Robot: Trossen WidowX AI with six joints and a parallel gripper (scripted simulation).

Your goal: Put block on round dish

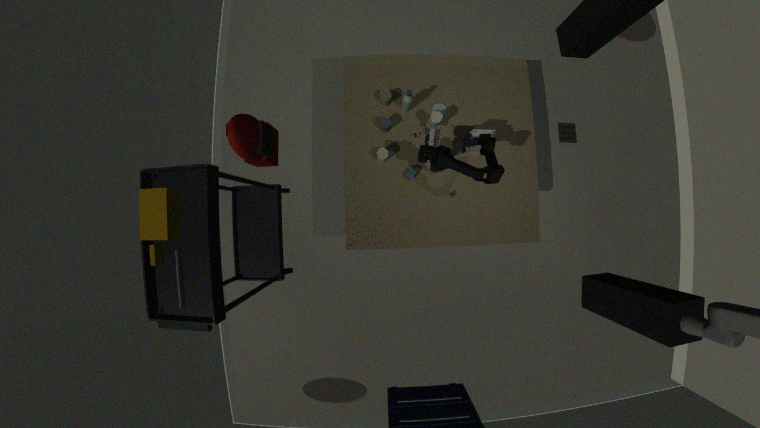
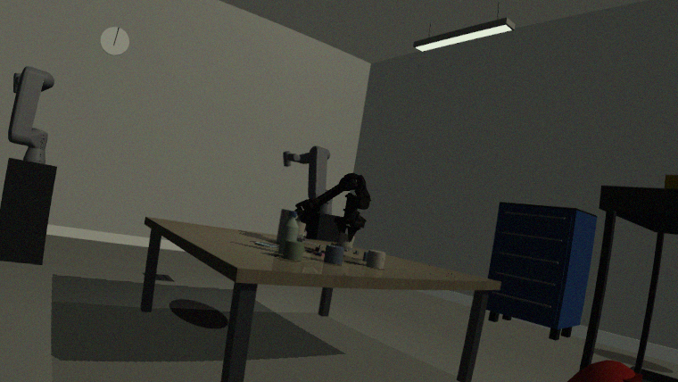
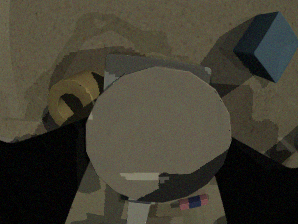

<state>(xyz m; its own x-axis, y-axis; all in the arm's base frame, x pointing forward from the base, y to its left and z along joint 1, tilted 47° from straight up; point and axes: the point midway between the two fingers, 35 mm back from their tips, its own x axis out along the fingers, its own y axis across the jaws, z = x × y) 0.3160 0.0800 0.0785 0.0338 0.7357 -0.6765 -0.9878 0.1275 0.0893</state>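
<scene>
The nut is 14 cm behind my gripper tip, 20 cm to the left of it and 7 cm below it. Round my gripper tip: balance 2 cm behind, 13 cm to the right, 4 cm below; blue cup 25 cm ahead, 25 cm to the right, 4 cm below; blue cube 12 cm ahead, 6 cm to the left, 5 cm below.
</scene>
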